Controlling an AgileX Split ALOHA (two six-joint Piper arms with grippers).
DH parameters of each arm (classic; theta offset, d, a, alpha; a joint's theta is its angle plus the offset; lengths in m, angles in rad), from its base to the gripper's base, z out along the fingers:
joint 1: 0 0.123 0 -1.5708
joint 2: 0.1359 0 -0.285 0
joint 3: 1.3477 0 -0.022 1.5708
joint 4: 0 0.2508 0 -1.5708
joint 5: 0 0 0.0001 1.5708
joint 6: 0 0.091 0 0
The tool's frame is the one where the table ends.
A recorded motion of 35 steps. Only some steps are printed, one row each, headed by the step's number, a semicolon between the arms.
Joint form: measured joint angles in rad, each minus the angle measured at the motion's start. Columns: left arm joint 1, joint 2, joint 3, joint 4, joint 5, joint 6; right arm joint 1, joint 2, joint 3, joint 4, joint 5, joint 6.
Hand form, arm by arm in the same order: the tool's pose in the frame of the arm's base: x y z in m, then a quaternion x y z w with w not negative. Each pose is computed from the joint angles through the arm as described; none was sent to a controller.
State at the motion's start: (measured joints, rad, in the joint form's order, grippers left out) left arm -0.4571 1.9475 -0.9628 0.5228 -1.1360 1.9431; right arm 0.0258 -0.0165 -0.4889 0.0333 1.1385 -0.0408
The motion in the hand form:
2: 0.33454 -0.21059 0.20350 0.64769 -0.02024 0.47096 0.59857; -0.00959 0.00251 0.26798 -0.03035 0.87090 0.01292 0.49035
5: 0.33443 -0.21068 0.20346 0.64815 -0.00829 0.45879 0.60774; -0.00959 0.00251 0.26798 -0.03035 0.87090 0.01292 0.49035
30: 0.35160 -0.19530 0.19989 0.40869 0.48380 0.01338 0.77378; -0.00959 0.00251 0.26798 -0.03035 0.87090 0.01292 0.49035
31: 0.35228 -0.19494 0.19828 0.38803 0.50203 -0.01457 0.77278; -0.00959 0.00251 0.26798 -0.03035 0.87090 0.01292 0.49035
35: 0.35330 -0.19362 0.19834 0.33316 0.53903 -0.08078 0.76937; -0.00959 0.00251 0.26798 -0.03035 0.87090 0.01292 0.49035
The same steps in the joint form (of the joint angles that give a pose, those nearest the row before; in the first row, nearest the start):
2: 0.0000 0.0000 0.0000 0.0019 0.0000 0.0036; 0.0000 0.0000 0.0000 0.0001 0.0000 0.0000
5: 0.0000 0.0000 0.0000 0.0037 0.0000 -0.0359; 0.0000 0.0000 0.0000 0.0001 0.0000 0.0000
30: 0.0000 0.0224 0.0000 -0.2770 0.0001 -1.3753; 0.0000 0.0000 0.0000 0.0001 0.0000 0.0000
31: 0.0000 0.0266 0.0000 -0.2848 0.0001 -1.4493; 0.0000 0.0000 0.0000 0.0001 0.0000 0.0000
35: 0.0000 0.0271 0.0000 -0.3051 0.0001 -1.6271; 0.0000 0.0000 0.0000 0.0001 0.0000 0.0000

